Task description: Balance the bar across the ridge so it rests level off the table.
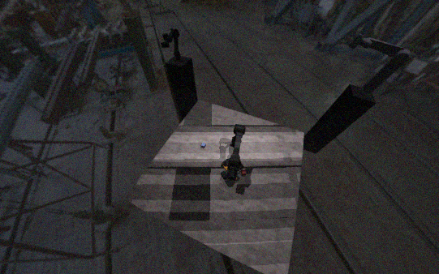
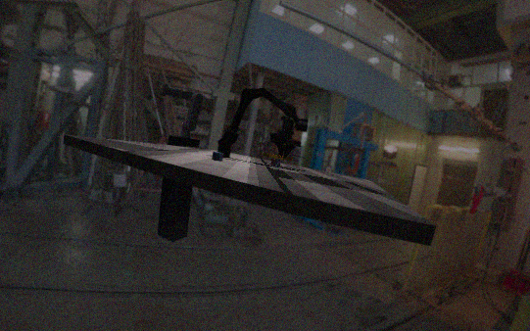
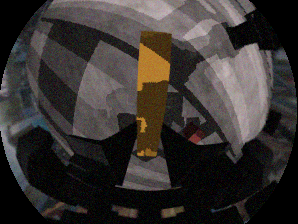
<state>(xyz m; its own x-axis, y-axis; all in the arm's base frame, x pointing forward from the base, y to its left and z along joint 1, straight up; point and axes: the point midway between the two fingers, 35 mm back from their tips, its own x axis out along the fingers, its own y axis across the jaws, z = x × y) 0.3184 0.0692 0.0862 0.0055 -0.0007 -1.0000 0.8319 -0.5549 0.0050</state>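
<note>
Right now my gripper tip is 2 cm to the left of the bar and 2 cm past it. From my gripper tip the other things lie so: small blue block: 35 cm to the right, 18 cm behind, 4 cm below; small red block: 9 cm to the left, 7 cm behind, 4 cm below.
</note>
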